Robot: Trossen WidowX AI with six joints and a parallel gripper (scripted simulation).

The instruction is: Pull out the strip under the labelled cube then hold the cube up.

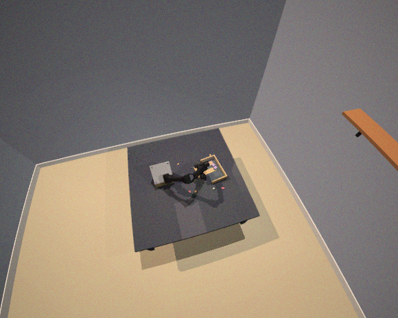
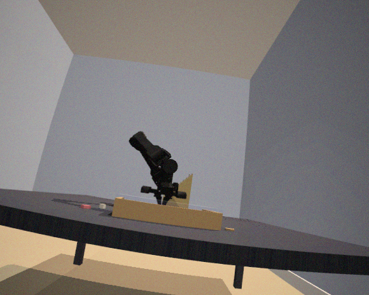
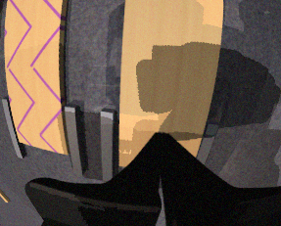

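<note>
The plain strip is 90 mm ahead of my gripper tip, 10 mm to the left of it and 10 mm below it. From my gripper tip the other things lie so: small tan strip: 230 mm to the left, 210 mm ahead, 10 mm below.
</note>
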